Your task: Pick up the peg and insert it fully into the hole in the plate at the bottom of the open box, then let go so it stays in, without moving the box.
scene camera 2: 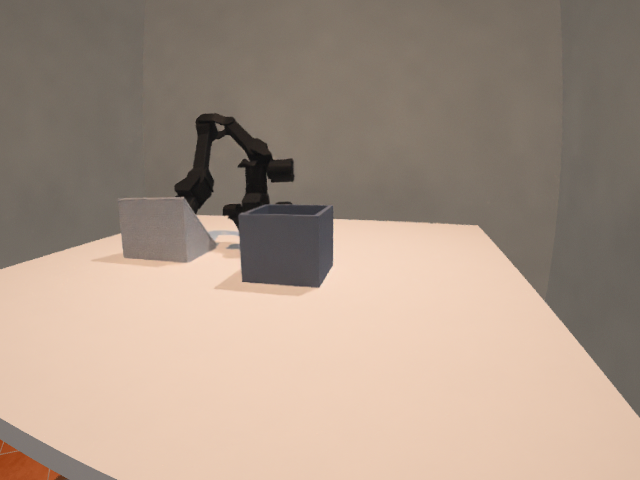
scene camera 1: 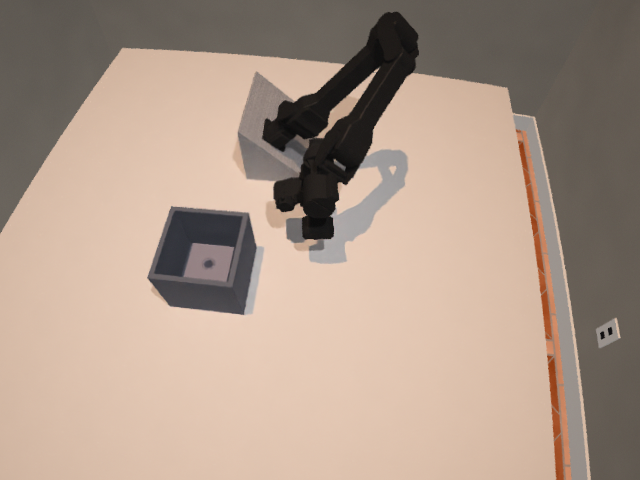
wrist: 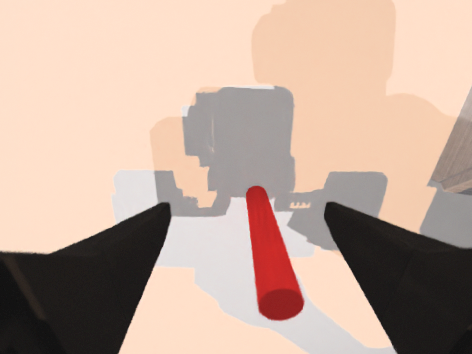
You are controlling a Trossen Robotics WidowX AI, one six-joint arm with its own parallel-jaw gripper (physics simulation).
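Frame: origin at the arm's base, x up, y ahead, z left, level; metres.
Where they show: gripper, fingertip midpoint: [wrist: 248, 209]; arm's base, link origin: [scene camera 2: 179, 218] [scene camera 1: 274, 135].
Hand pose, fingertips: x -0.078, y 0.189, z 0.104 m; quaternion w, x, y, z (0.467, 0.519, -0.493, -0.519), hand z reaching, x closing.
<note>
Each offset is from my fingertips to the centre of the thing. "spot": to the spot under its first point. Level surfaces: height alone.
The red peg {dx +0.017, dy -0.007, dz +0.001 m} [wrist: 267, 250] appears to stand upright on the table in the wrist view, with its round top end nearest the camera. It does not show in the scene views. My gripper [wrist: 248, 209] is open and empty. Its fingertips are on either side of the peg, with a gap on both sides; whether they are level with it is hard to tell. The open dark blue-grey box {dx +0.046, dy +0.135, dz -0.212 m} [scene camera 1: 206, 295] [scene camera 2: 280, 249] stands apart from the gripper, to its left in scene view 1. The pale plate {dx +0.012, dy +0.135, dz -0.212 m} [scene camera 1: 197, 256] on its bottom has a dark round hole {spot: dx +0.021, dy +0.127, dz -0.217 m} [scene camera 1: 208, 263] near its middle.
A grey wedge-shaped block [scene camera 1: 266, 161] [scene camera 2: 154, 228] [wrist: 459, 155] stands beside the arm's base, behind the box in scene view 1. The table {dx -0.023 m} [scene camera 1: 361, 361] [scene camera 2: 361, 351] carries the arm's shadows. Its right edge shows in scene view 1.
</note>
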